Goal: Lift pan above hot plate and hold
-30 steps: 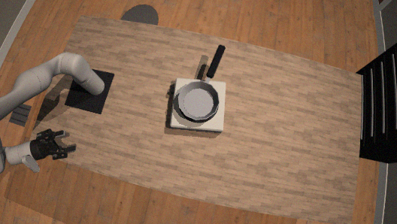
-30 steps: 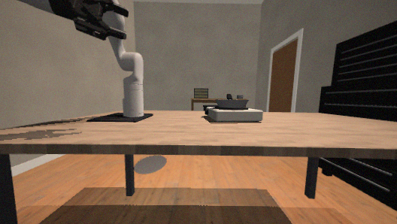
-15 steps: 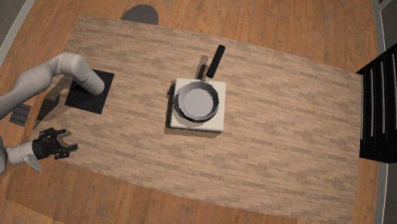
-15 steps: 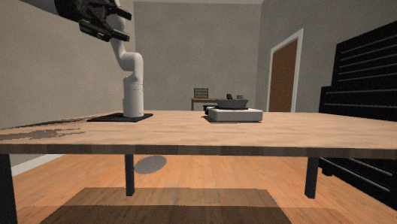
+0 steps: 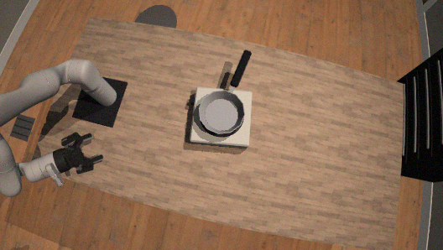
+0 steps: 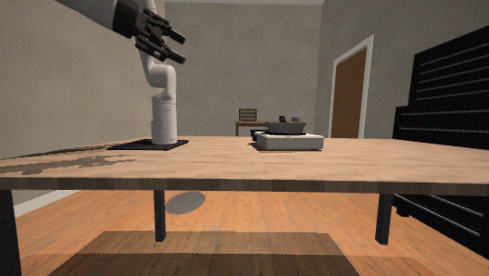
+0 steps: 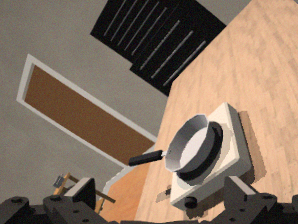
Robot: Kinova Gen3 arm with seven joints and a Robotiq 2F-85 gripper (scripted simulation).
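The pan is 38 cm to the left of my hand, 32 cm ahead of it and 21 cm below it. From my hand the other things lie so: hot plate (32 cm to the left, 30 cm ahead, 27 cm below).
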